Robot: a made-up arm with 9 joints. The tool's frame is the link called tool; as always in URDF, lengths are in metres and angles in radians. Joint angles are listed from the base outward.
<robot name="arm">
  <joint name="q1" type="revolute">
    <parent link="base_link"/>
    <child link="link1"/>
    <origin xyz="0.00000 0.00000 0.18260"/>
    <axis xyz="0 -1 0"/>
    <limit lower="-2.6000" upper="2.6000"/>
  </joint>
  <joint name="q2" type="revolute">
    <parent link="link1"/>
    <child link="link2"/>
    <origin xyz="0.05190 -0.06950 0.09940"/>
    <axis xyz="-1 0 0"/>
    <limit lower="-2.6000" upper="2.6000"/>
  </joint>
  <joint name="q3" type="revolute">
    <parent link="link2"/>
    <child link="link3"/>
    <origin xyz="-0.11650 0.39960 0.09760"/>
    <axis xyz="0 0 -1"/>
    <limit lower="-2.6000" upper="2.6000"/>
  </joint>
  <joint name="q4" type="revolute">
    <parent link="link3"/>
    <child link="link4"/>
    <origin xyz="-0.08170 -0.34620 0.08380"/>
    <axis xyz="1 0 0"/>
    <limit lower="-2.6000" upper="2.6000"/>
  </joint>
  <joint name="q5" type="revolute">
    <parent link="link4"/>
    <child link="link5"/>
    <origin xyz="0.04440 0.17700 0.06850"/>
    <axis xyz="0 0 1"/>
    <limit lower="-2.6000" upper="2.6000"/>
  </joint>
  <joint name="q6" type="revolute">
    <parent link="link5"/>
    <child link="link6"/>
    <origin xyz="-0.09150 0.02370 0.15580"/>
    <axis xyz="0 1 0"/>
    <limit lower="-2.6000" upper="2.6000"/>
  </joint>
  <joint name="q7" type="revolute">
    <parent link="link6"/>
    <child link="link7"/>
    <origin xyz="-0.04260 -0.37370 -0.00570"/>
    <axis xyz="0 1 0"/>
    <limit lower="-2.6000" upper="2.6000"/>
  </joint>
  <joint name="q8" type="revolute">
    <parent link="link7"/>
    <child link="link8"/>
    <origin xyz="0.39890 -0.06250 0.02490"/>
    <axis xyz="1 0 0"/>
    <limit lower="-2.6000" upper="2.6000"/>
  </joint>
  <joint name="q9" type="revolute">
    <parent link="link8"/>
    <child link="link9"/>
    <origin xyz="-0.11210 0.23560 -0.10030"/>
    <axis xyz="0 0 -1"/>
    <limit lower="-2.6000" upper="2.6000"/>
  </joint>
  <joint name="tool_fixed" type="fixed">
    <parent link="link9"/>
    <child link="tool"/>
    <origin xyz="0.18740 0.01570 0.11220"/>
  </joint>
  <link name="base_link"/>
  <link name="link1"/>
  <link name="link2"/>
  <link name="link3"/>
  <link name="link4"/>
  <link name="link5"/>
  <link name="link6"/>
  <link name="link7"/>
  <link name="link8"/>
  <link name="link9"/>
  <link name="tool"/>
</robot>
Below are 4 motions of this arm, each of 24 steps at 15 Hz.
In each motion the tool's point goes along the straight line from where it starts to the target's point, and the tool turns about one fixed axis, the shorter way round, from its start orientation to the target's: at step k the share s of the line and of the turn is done. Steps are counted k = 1, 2, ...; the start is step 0. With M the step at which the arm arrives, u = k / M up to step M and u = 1 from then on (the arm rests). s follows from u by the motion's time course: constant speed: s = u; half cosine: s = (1 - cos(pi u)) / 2; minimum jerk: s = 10 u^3 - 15 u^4 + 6 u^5.
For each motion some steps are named. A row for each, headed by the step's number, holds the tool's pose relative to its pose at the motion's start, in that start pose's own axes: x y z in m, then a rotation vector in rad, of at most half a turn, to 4 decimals.
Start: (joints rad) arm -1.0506 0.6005 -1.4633 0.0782 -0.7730 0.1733 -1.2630 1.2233 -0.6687
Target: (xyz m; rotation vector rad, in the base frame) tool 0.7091 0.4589 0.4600 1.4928 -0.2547 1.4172
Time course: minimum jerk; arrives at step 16
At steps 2, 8, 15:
2: -0.0018 0.0000 -0.0024 -0.0040 0.0013 0.0071
8: -0.0555 -0.0015 -0.0736 -0.1247 0.0407 0.2205
15: -0.1108 -0.0029 -0.1469 -0.2489 0.0812 0.4401

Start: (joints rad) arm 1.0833 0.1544 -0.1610 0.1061 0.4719 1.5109 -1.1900 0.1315 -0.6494
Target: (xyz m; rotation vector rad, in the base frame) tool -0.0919 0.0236 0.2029 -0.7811 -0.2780 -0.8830
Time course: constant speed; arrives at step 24
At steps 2, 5, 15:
2: -0.0238 0.0012 -0.0394 -0.0496 0.0800 -0.1358
5: -0.0596 0.0031 -0.0986 -0.1239 0.1999 -0.3395
15: -0.1787 0.0094 -0.2957 -0.3717 0.5998 -1.0185

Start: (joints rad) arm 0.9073 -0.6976 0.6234 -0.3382 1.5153 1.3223 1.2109 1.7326 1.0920
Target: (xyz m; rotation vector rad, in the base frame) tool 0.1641 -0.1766 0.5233 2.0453 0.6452 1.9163
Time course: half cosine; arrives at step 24
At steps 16, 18, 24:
16: -0.3334 -0.1374 0.1425 0.3165 -0.8225 -1.5068
18: -0.3795 -0.1564 0.1622 0.3602 -0.9361 -1.7148
24: -0.4446 -0.1832 0.1900 0.4220 -1.0967 -2.0090

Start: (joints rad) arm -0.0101 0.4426 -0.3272 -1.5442 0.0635 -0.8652 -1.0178 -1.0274 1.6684
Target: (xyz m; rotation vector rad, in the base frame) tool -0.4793 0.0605 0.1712 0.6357 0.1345 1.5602
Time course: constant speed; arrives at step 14
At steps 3, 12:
3: 0.0035 -0.0270 0.1169 0.2768 0.3779 -0.0917
12: 0.0139 -0.1081 0.4675 1.1071 1.5117 -0.3667

